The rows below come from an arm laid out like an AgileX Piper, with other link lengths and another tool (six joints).
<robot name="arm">
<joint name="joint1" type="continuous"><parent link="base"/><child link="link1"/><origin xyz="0 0 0.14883"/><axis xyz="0 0 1"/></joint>
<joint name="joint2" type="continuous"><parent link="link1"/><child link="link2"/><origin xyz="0 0 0" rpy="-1.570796 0 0"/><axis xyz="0 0 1"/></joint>
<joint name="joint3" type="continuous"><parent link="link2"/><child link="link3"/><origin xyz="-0.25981 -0.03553 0"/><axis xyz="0 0 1"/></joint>
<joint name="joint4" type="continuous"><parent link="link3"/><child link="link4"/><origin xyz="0.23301 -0.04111 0" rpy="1.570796 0 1.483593"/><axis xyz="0 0 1"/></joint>
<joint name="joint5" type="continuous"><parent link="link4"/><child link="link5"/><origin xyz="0 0 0" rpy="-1.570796 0 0"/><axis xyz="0 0 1"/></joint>
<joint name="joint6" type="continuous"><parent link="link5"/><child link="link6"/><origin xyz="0 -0.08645 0" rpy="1.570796 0 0"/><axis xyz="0 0 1"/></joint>
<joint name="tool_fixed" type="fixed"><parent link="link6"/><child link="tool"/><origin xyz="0.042 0.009 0.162" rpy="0 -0.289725 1.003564"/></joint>
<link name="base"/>
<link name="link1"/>
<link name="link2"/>
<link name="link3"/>
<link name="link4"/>
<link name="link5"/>
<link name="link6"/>
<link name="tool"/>
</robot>
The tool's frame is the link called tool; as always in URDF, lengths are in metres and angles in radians. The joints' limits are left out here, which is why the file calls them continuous.
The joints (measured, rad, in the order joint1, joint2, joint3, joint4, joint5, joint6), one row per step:
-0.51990 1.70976 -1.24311 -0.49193 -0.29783 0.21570
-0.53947 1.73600 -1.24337 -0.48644 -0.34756 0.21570
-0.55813 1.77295 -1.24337 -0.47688 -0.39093 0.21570
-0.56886 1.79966 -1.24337 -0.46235 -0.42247 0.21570
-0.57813 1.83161 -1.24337 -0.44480 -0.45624 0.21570
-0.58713 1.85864 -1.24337 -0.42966 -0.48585 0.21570
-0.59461 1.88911 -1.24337 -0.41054 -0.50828 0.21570
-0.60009 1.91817 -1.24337 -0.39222 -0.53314 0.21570
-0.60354 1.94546 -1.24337 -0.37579 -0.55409 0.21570
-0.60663 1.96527 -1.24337 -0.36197 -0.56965 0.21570
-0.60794 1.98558 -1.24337 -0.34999 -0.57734 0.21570
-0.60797 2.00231 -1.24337 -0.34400 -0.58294 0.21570
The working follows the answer.
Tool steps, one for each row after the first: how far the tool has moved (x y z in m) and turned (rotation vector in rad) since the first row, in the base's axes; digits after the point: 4 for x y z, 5 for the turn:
0.0027 -0.0073 -0.0030 0.00303 -0.02254 -0.00008
0.0054 -0.0155 -0.0133 0.01669 -0.03267 -0.00450
0.0076 -0.0206 -0.0204 0.03223 -0.04419 -0.00896
0.0103 -0.0254 -0.0298 0.05188 -0.05500 -0.01358
0.0121 -0.0302 -0.0376 0.06807 -0.06551 -0.01929
0.0135 -0.0352 -0.0487 0.09086 -0.06908 -0.02946
0.0152 -0.0390 -0.0587 0.11126 -0.07562 -0.03713
0.0168 -0.0419 -0.0686 0.13037 -0.07932 -0.04392
0.0176 -0.0444 -0.0758 0.14511 -0.08332 -0.05088
0.0181 -0.0463 -0.0851 0.16139 -0.07901 -0.05825
0.0188 -0.0469 -0.0932 0.17249 -0.07284 -0.06141

Tool pose at each row, in the base's axes (x y z in m, rotation vector in rad; rounded; the steps above come from the unrounded poses):
0.4826 -0.2389 0.2622 0.91632 1.15722 0.14670
0.4853 -0.2462 0.2591 0.91528 1.13637 0.15840
0.4880 -0.2544 0.2489 0.92807 1.12509 0.16734
0.4902 -0.2595 0.2418 0.94224 1.11245 0.17795
0.4930 -0.2643 0.2324 0.96016 1.10033 0.19055
0.4948 -0.2690 0.2246 0.97564 1.08786 0.20007
0.4961 -0.2740 0.2134 1.00062 1.07960 0.20687
0.4978 -0.2779 0.2035 1.02150 1.06965 0.21557
0.4994 -0.2807 0.1935 1.04127 1.06266 0.22299
0.5002 -0.2833 0.1864 1.05724 1.05531 0.22781
0.5007 -0.2851 0.1771 1.07637 1.05542 0.22959
0.5014 -0.2857 0.1690 1.08902 1.05940 0.23093

